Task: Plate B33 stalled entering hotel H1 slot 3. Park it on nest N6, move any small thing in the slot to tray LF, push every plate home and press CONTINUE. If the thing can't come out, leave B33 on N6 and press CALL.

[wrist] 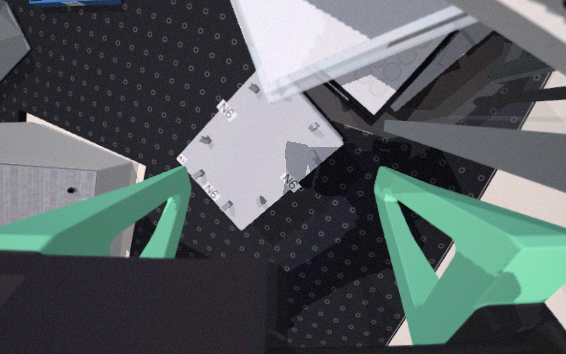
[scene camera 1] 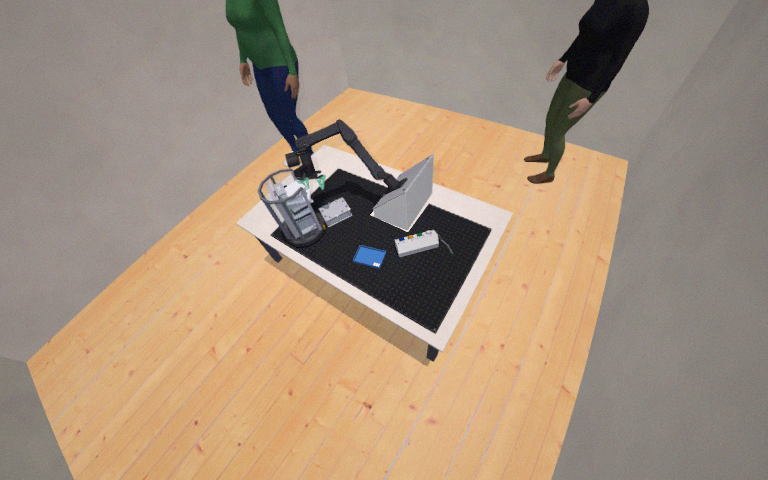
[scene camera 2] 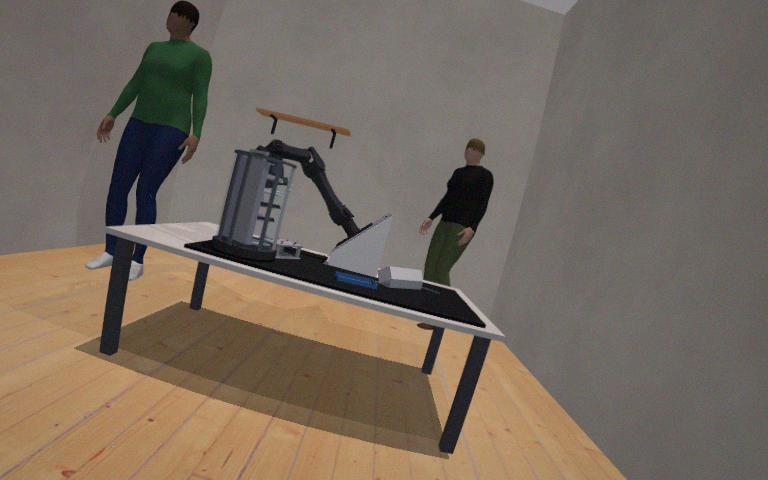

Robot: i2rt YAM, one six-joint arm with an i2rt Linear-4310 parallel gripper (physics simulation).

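Frame: origin at the arm's base, x left, y down, z back, level; centimetres.
Where they show: gripper, fingertip midpoint: point(wrist: 282, 177) point(scene camera 1: 315, 190) point(scene camera 2: 274, 201); arm's base at its link origin: point(scene camera 1: 395, 187) point(scene camera 2: 355, 235).
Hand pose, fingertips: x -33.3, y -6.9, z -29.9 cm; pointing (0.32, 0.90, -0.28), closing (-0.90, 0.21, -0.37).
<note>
Things, the pixels of their top centre, and the offset from my fingertips.
- round grey hotel at its top centre: point(scene camera 2: 267, 153) point(scene camera 1: 279, 181) dx -3.0, dy -17.9, dz -15.4 cm
- nest N6 at its top centre: point(wrist: 248, 153) point(scene camera 2: 282, 237) point(scene camera 1: 333, 207) dx +5.9, dy +14.3, dz +3.5 cm
- blue tray at its top centre: point(scene camera 2: 356, 277) point(scene camera 1: 369, 255) dx +42.0, dy +20.2, dz -9.3 cm
- white box with coloured buttons, top centre: point(scene camera 2: 403, 267) point(scene camera 1: 416, 237) dx +59.3, dy +13.5, dz +10.4 cm
My gripper point(scene camera 1: 314, 182) point(wrist: 282, 177) is open and empty, pointing down beside the upper part of the round grey hotel point(scene camera 1: 300, 242) point(scene camera 2: 252, 198); in scene camera 2 it is mostly hidden behind the hotel. In the wrist view a clear, pale plate point(wrist: 300, 45) juts out at the top, beyond the fingertips and above nest N6 point(scene camera 1: 335, 211) point(scene camera 2: 288, 250) point(wrist: 250, 150). Its label and slot cannot be read. N6 is a light grey block with small pegs, and no plate rests on it. Any small thing in the slot is not visible. A blue tray point(scene camera 1: 369, 255) point(scene camera 2: 355, 279) lies on the mat.
A white box with coloured buttons point(scene camera 1: 416, 243) point(scene camera 2: 400, 277) stands beyond the tray. The arm's grey wedge-shaped base point(scene camera 1: 416, 198) point(scene camera 2: 362, 246) point(wrist: 45, 190) stands behind them. One person in green point(scene camera 1: 260, 33) point(scene camera 2: 172, 84) and one in black point(scene camera 1: 606, 39) point(scene camera 2: 470, 192) stand near the table.
</note>
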